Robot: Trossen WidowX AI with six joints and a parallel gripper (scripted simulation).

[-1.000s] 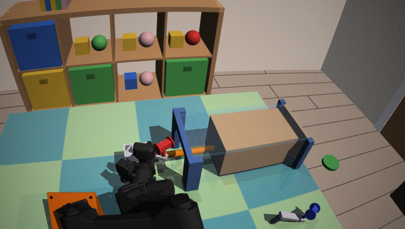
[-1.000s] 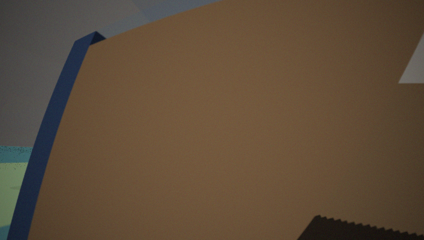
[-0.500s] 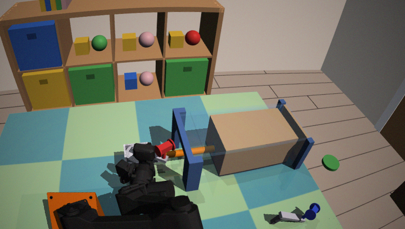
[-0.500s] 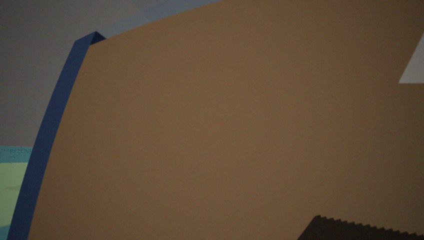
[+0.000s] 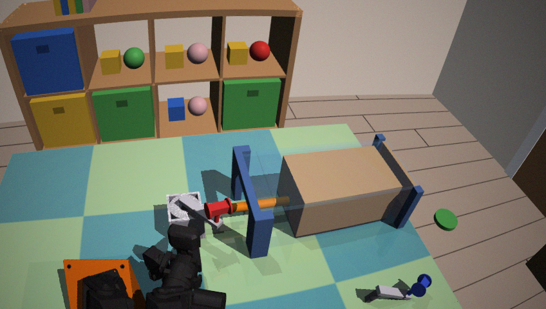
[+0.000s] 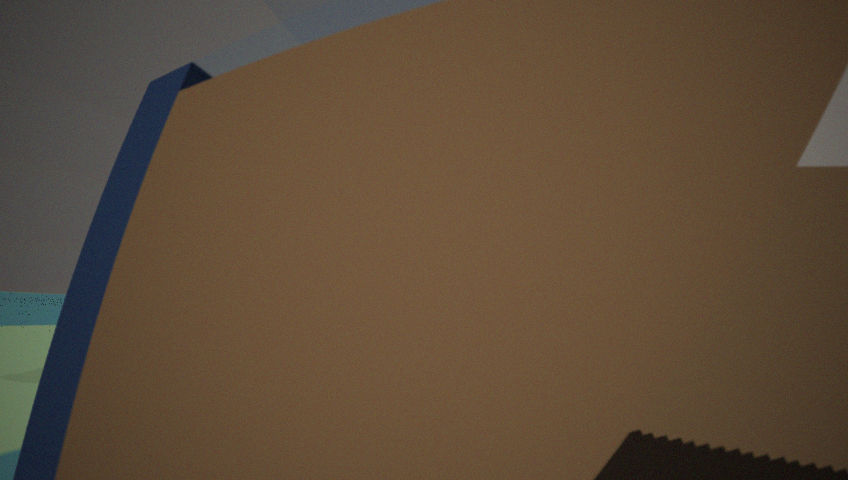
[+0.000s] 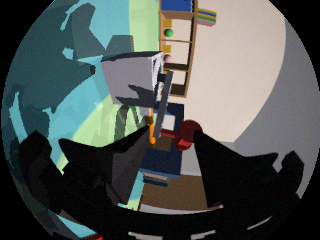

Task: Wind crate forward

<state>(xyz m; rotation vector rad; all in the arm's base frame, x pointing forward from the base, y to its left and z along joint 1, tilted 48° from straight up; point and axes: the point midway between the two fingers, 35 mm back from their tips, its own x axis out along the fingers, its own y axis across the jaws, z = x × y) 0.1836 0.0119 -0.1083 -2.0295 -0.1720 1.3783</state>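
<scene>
My gripper tip is 4 cm short of the crank handle, 6 cm to the right of it and 1 cm above it. The rest, counted from my gripper tip: blue frame: 15 cm ahead, 10 cm to the left, 2 cm below; red knob: 6 cm ahead, 3 cm to the left, 1 cm above; grey winch: 2 cm behind, 11 cm to the left, 10 cm below.
</scene>
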